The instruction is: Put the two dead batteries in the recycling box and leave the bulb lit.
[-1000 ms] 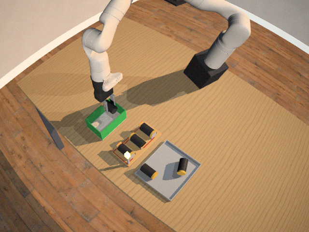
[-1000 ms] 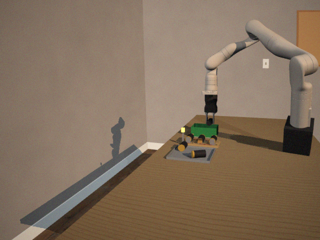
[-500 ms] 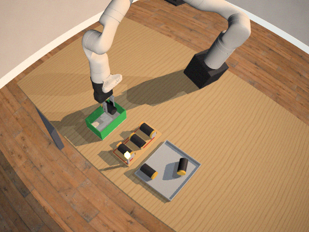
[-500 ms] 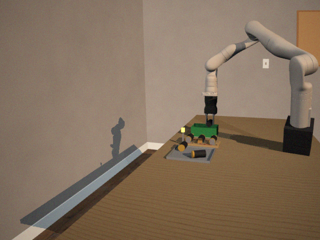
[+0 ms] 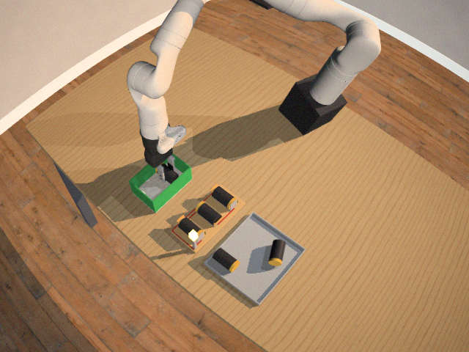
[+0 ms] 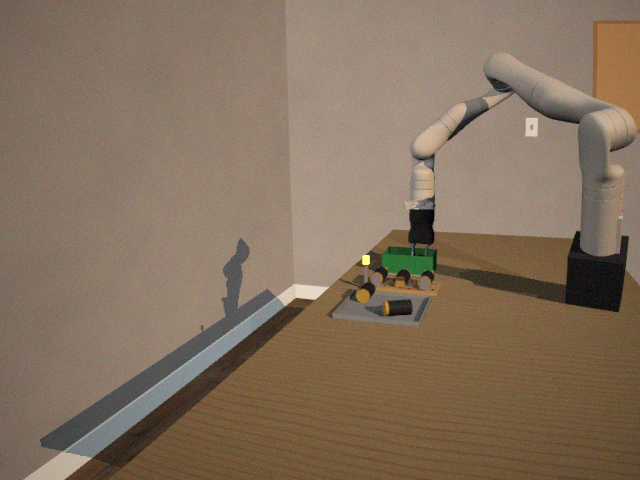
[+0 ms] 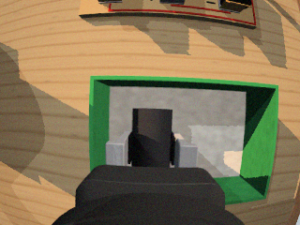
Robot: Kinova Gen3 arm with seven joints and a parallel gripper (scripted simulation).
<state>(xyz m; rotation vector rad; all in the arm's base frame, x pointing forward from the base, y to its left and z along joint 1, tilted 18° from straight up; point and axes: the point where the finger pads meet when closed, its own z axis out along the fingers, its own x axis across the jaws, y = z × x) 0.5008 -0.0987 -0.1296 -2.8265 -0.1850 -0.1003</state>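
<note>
The green recycling box is 30 mm ahead of my hand, 20 mm below it and 10 mm to the left of it. Also, from my hand: grey tray 340 mm to the left, 30 mm below, 20 mm behind.
</note>
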